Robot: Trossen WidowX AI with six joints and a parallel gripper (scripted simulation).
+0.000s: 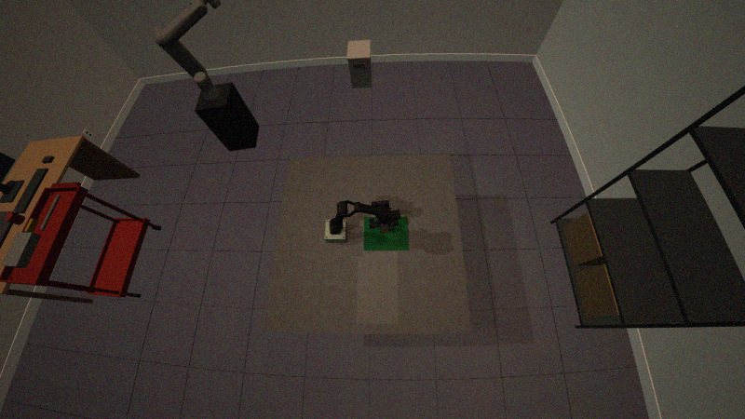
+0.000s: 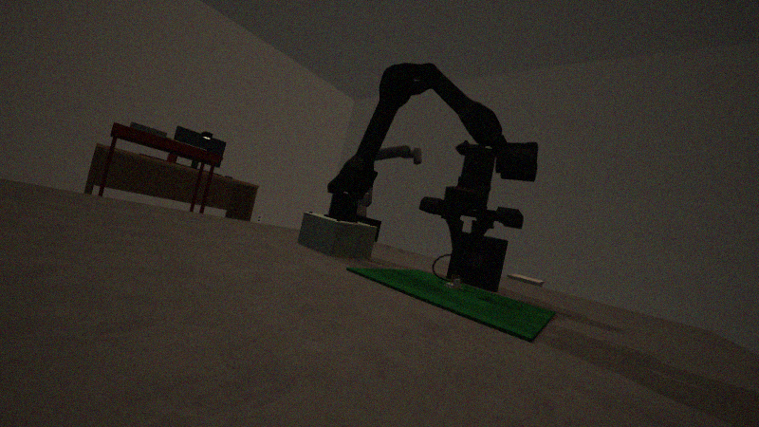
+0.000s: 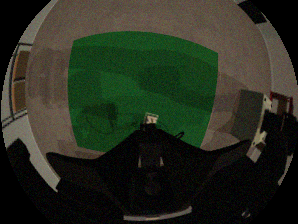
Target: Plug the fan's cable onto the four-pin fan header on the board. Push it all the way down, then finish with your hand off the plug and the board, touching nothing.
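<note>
My gripper tip is now 1 cm short of the green board, 3 cm to the left of it and 8 cm above it. From my gripper tip the other things lie so: black fan 1 cm behind, 15 cm to the left, 1 cm below; then plug 1 cm to the left, 1 cm above.
</note>
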